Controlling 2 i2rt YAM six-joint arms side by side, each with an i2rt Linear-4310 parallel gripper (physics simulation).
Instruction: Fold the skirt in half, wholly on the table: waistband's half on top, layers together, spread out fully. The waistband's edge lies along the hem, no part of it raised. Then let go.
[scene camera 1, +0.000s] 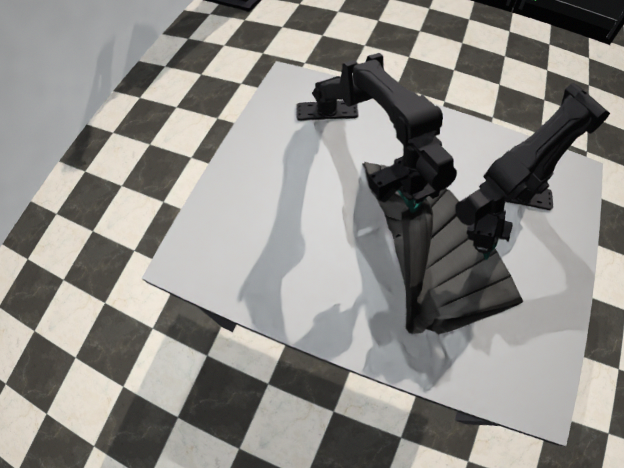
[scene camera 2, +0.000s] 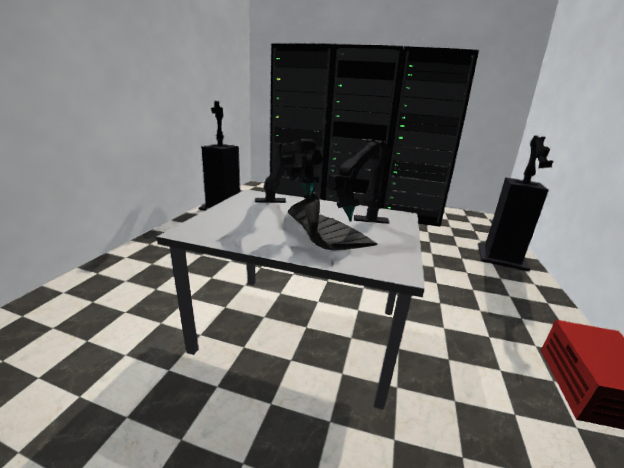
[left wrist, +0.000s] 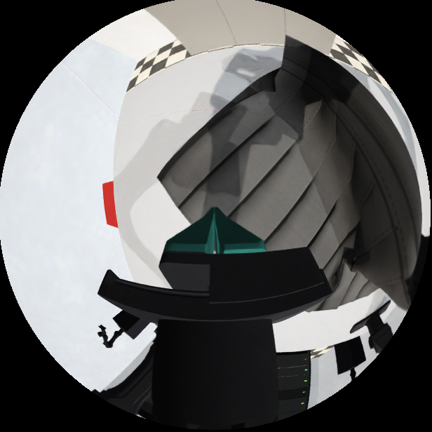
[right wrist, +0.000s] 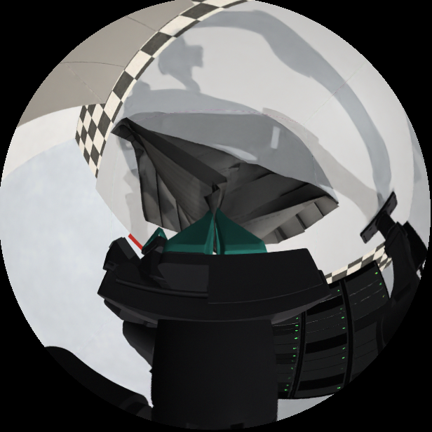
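Note:
The dark grey pleated skirt (scene camera 1: 483, 287) (scene camera 2: 338, 234) (left wrist: 270, 185) (right wrist: 165, 172) lies partly on the table (scene camera 1: 211, 226) (scene camera 2: 196, 229). Its waistband side is pulled up into a steep ridge over the pleats and sags toward the front of the table. My right gripper (scene camera 1: 416, 208) (scene camera 2: 310, 194) (right wrist: 214, 212) is shut on the skirt, with the cloth gathered at its tips and held above the table. My left gripper (scene camera 1: 485, 256) (scene camera 2: 350, 220) (left wrist: 214, 212) is shut with no cloth between its tips, above the pleats at the right. The right arm hides part of the skirt.
Both arms stand at the table's back edge, with the right arm reaching over the skirt close to the left arm. Server racks (scene camera 2: 360, 105) stand behind the table. A red box (scene camera 2: 584, 367) stands on the floor at the right.

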